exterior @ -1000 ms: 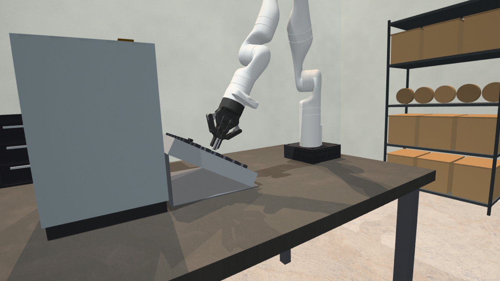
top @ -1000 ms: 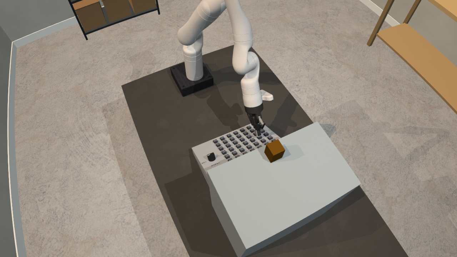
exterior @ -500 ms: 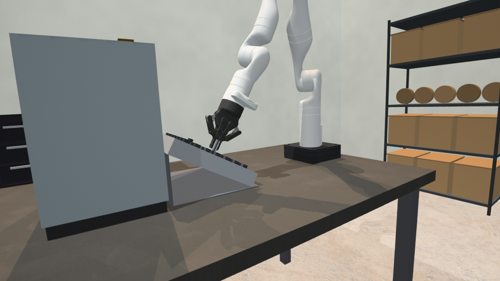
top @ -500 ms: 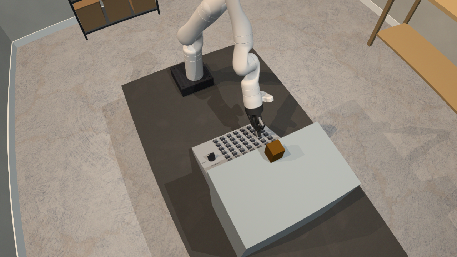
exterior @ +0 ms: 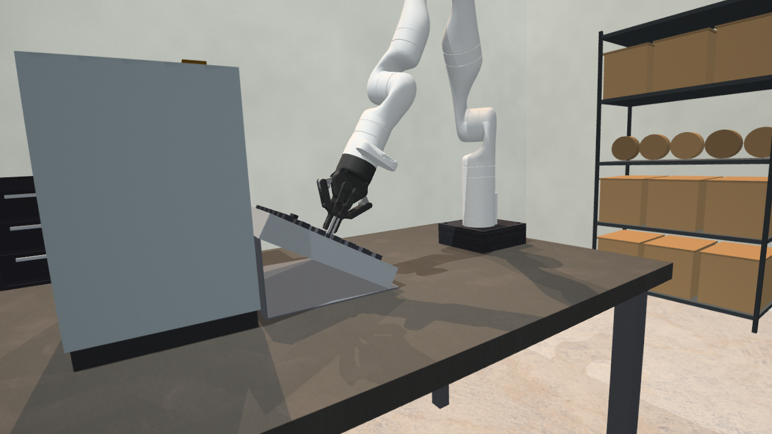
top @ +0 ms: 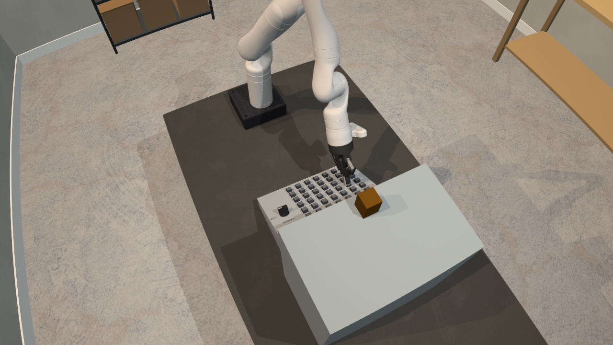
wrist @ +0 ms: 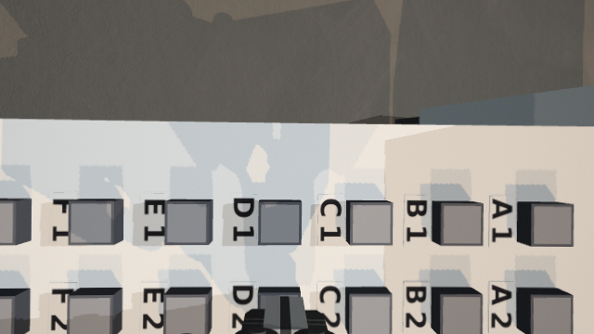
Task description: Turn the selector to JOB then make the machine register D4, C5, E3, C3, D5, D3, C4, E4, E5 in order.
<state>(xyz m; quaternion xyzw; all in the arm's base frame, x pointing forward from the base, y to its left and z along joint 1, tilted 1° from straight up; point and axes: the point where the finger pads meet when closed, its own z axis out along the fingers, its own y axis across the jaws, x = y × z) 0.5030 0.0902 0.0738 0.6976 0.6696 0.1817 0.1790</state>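
Right now the key E2 is 20 mm behind my hand and 40 mm below it. The rest, counted from my hand: key E1: 20 mm behind, 40 mm to the left, 40 mm below; then key D1: 10 mm ahead, 40 mm to the left, 20 mm below; then sloped keypad panel: 30 mm ahead, 110 mm to the right, 60 mm below.
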